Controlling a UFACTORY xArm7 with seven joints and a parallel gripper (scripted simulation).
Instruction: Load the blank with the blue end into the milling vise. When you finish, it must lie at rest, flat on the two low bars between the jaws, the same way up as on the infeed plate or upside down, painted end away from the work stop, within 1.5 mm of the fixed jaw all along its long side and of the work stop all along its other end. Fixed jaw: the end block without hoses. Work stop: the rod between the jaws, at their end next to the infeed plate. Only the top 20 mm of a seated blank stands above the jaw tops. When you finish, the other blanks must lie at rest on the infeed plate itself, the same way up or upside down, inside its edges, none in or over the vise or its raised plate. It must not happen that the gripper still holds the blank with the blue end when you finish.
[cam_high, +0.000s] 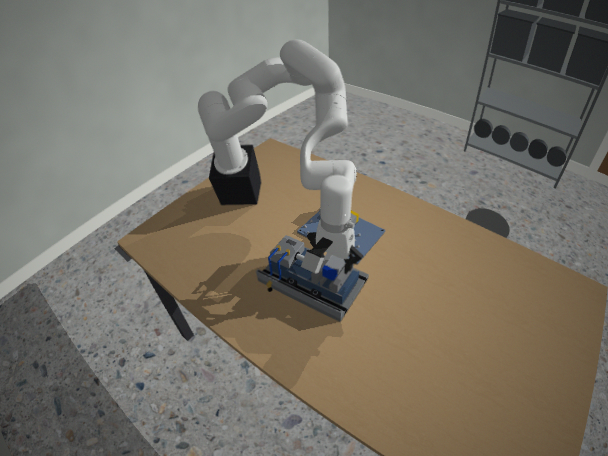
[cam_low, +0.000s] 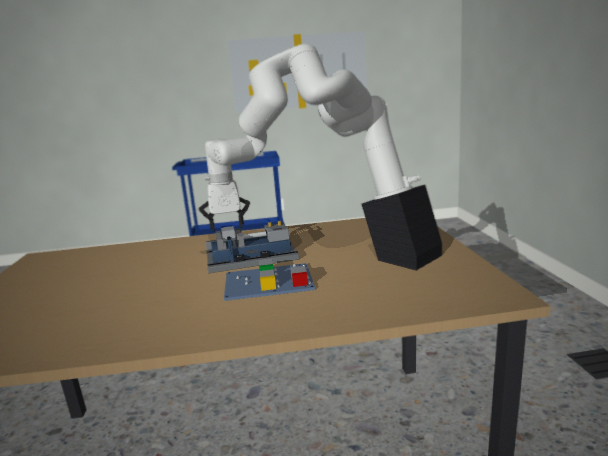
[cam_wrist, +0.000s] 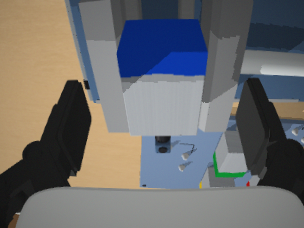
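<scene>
Right now the blue-ended blank is 3 cm below my hand. From my hand the other things lie so: black work stop rod (5 cm to the left, 3 cm below, 1 cm behind); moving jaw (5 cm below, 4 cm behind, 1 cm to the right); fixed jaw (5 cm below, 3 cm ahead, 1 cm to the left).
</scene>
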